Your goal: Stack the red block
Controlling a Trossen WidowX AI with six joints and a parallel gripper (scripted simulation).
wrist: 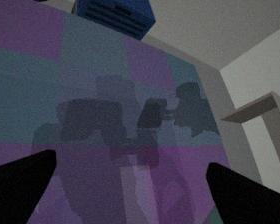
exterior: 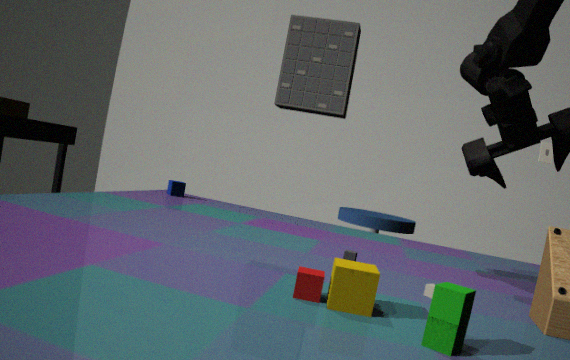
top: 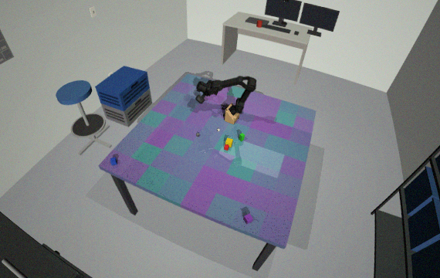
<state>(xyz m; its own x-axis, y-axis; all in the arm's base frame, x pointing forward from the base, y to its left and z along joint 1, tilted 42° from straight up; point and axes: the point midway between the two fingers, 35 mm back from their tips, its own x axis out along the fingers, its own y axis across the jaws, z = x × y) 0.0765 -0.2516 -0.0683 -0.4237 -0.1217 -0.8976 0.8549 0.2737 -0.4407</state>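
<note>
Now: gripper tip 38 cm to the right of the red block, 25 cm short of it and 17 cm above it. Round my gripper tip: small grey piece (26 cm ahead, 17 cm below, 14 cm to the left); then blue cube (79 cm ahead, 19 cm to the right, 17 cm below); then yellow block (38 cm to the left, 21 cm ahead, 16 cm below).
</note>
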